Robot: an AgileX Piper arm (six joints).
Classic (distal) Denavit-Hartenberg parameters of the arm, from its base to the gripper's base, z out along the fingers. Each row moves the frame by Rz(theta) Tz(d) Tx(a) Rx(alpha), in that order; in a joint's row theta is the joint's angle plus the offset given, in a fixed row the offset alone. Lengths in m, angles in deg.
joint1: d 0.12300  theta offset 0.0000  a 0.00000  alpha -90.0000
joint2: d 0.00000  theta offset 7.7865  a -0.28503  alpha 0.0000
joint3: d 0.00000  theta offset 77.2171  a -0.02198  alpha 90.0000
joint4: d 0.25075  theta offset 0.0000  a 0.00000  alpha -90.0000
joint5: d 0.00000  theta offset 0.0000  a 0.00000  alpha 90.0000
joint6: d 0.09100  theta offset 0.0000  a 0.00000  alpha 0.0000
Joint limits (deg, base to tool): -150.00..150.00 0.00..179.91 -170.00..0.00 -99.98..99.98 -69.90..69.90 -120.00..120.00
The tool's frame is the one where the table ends.
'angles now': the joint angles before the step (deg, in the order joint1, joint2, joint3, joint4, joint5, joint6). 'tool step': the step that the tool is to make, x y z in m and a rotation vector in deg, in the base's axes. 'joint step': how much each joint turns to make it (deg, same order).
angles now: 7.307, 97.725, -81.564, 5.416, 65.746, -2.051
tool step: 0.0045, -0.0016, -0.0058, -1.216, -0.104, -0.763
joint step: -0.001, 0.993, -0.013, -1.462, -1.006, 1.006
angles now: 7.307, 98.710, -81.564, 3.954, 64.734, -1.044
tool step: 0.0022, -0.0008, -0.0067, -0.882, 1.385, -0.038
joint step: 0.004, 1.051, 0.006, -0.775, 0.416, 0.243
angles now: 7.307, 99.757, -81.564, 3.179, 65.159, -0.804
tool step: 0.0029, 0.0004, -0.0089, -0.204, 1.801, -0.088
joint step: 0.002, 1.420, -0.002, 0.000, 0.390, 0.113
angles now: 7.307, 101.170, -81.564, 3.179, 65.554, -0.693
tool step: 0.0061, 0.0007, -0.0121, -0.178, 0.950, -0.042
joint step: 0.003, 1.975, -0.007, -0.043, -1.004, 0.003
